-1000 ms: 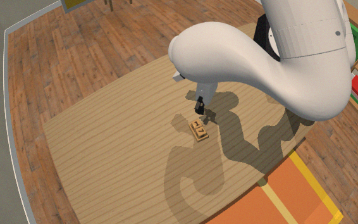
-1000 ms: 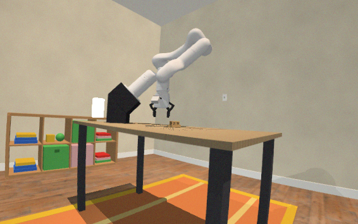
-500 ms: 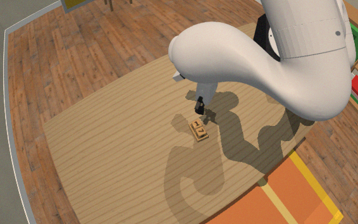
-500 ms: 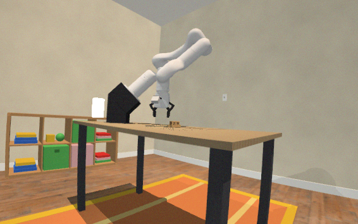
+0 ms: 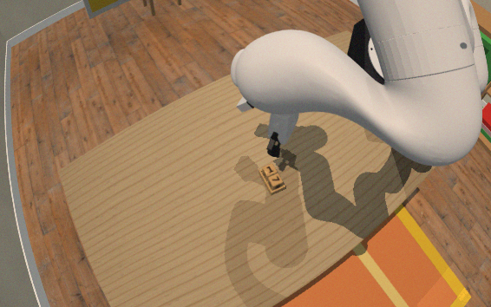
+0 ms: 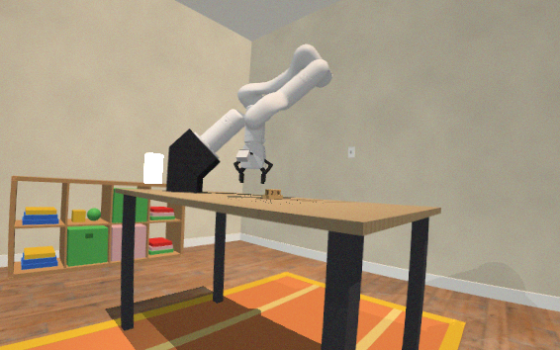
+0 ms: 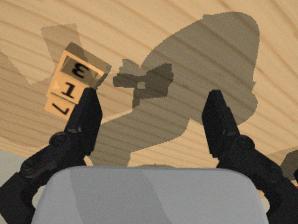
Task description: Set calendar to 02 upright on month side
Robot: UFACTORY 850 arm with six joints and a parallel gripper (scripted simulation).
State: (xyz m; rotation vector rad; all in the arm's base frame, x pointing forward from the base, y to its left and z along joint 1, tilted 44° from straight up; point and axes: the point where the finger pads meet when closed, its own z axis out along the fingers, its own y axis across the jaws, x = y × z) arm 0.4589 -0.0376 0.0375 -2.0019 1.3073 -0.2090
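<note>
The wooden cube is 60 mm ahead of my hand, 50 mm to the left of it and 50 mm below it. The rest, counted from my hand: wooden calendar tray (60 mm ahead, 60 mm to the left, 60 mm below).
</note>
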